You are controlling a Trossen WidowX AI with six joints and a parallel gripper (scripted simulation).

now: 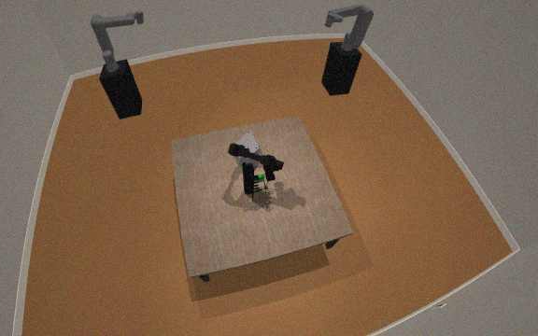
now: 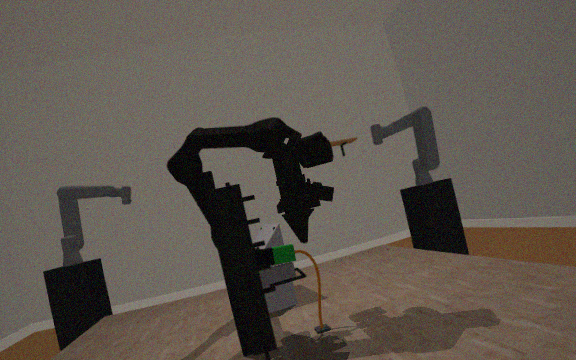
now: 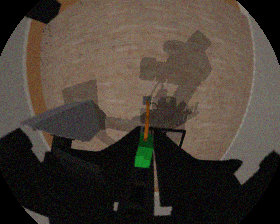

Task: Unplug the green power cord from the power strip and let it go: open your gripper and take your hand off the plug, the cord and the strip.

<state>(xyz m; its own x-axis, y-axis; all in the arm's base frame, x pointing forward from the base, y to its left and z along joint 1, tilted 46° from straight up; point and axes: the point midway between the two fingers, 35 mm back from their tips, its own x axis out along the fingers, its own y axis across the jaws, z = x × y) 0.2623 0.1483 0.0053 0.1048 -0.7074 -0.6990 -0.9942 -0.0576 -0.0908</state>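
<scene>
The green plug is 7 cm to the right of my gripper tip.
</scene>
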